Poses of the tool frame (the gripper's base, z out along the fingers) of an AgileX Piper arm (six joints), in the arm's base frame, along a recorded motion.
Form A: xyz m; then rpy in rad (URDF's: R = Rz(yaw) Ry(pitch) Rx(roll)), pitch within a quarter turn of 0, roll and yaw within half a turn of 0.
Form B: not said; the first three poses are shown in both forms.
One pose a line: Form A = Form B
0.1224, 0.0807, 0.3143, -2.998, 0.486, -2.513 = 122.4, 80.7, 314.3, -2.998, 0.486, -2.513
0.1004, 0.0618, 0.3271, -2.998, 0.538, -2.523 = 100.4, 61.8, 327.1, -2.998, 0.538, -2.523
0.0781, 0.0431, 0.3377, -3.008, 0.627, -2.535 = 78.1, 43.1, 337.7, -3.008, 0.627, -2.535
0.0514, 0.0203, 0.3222, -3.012, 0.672, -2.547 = 51.4, 20.3, 322.2, -3.012, 0.672, -2.547
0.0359, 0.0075, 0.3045, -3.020, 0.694, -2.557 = 35.9, 7.5, 304.5, -3.020, 0.694, -2.557
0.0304, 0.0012, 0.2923, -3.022, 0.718, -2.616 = 30.4, 1.2, 292.3, -3.022, 0.718, -2.616
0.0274, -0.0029, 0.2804, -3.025, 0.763, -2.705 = 27.4, -2.9, 280.4, -3.025, 0.763, -2.705
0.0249, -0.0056, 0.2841, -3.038, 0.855, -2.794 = 24.9, -5.6, 284.1, -3.038, 0.855, -2.794
